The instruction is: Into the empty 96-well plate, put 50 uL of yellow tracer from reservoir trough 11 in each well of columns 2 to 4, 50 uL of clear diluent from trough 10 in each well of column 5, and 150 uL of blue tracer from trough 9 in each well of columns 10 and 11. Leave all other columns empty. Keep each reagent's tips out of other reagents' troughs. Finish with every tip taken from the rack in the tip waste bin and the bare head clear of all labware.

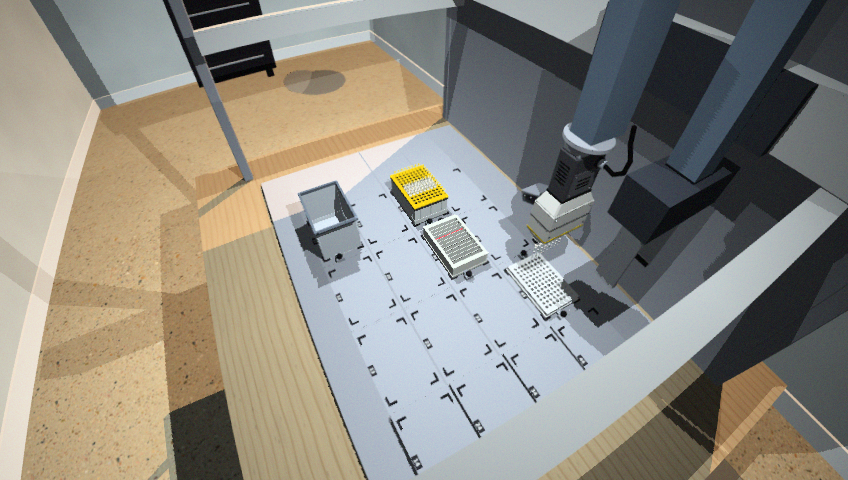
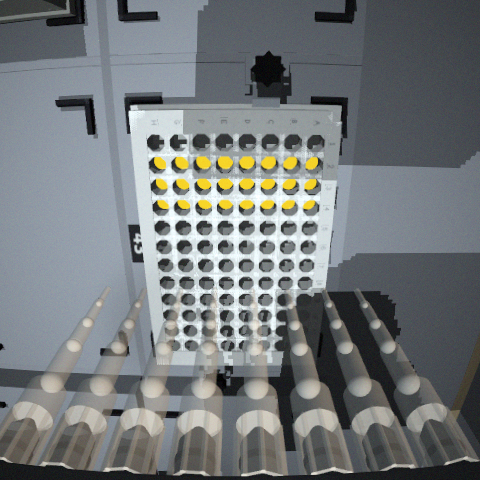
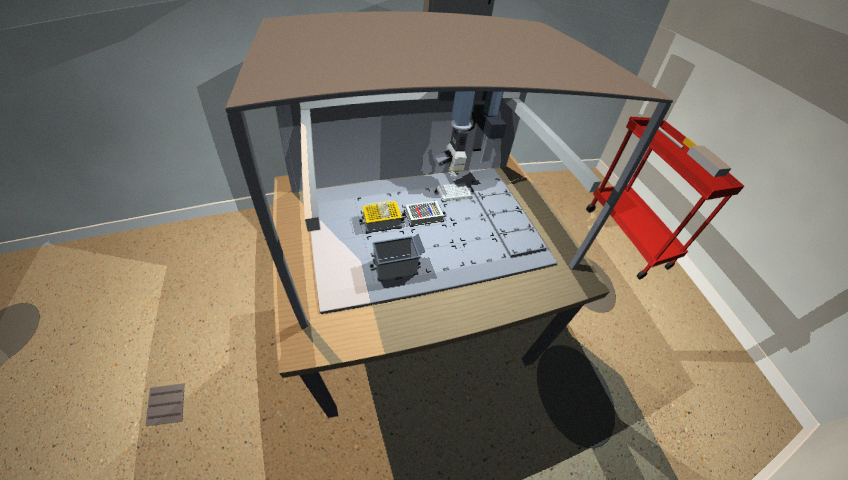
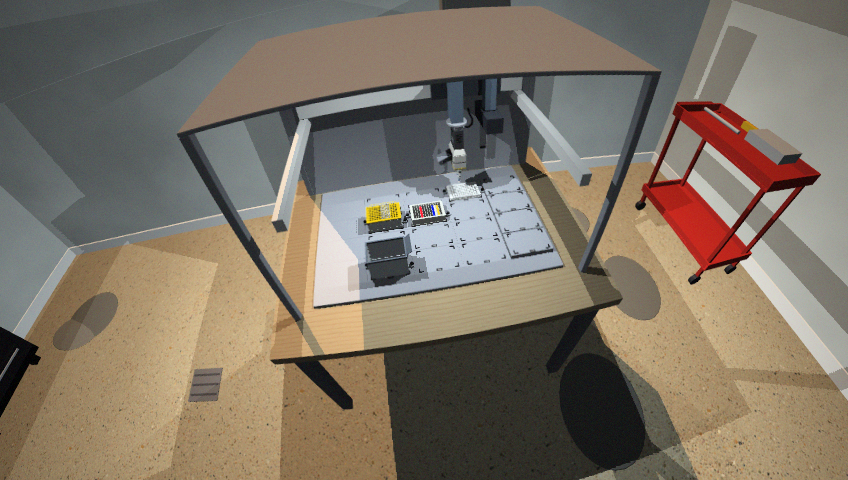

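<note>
The white 96-well plate (image 1: 542, 285) (image 2: 144, 200) lies on the deck. Yellow liquid (image 2: 225, 184) shows across columns 2 to 4; columns 1 and 5 to 8 look dark, without visible colour, and columns 9 to 12 are partly behind tips. The pipetting head (image 1: 559, 215) carries eight clear tips (image 1: 546, 243) above the plate, with no coloured liquid visible in them. The yellow tip rack (image 1: 437, 199) (image 3: 381, 212) still holds tips in its middle. The reservoir (image 1: 470, 265) stands beside it. The plate gripper (image 1: 629, 268) hangs beside the head, open and empty, its fingers dim in shadow.
The grey waste bin (image 1: 339, 245) (image 3: 397, 269) (image 4: 387, 266) stands open-topped near the deck's front left. Frame posts (image 3: 255, 202) and side rails (image 3: 553, 142) enclose the deck. A red cart (image 3: 737, 187) (image 4: 803, 179) stands outside the frame on the right.
</note>
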